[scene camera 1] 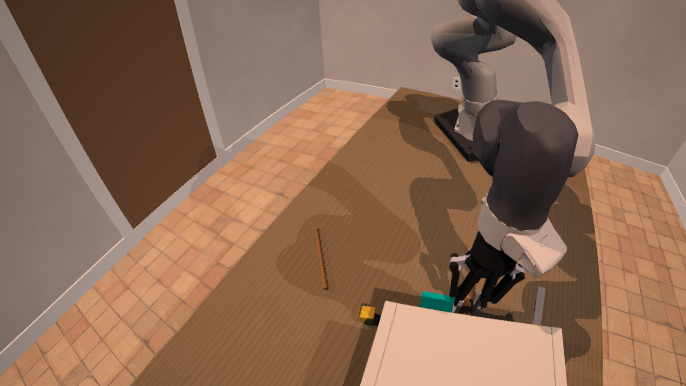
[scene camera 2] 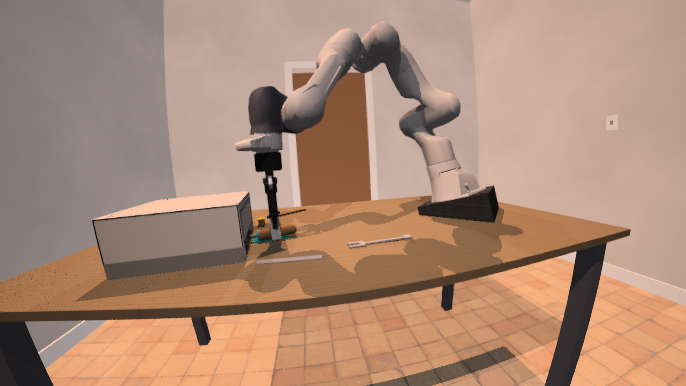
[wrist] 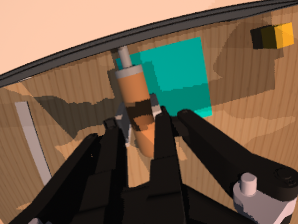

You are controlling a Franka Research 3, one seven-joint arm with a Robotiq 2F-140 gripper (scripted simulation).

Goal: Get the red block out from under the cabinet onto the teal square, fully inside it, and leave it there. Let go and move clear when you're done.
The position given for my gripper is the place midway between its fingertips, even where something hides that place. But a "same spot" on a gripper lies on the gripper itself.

my gripper: scene camera 1; scene camera 2 276, 237; wrist
same spot on my gripper: (scene camera 1: 509, 280) = (wrist: 52, 207)
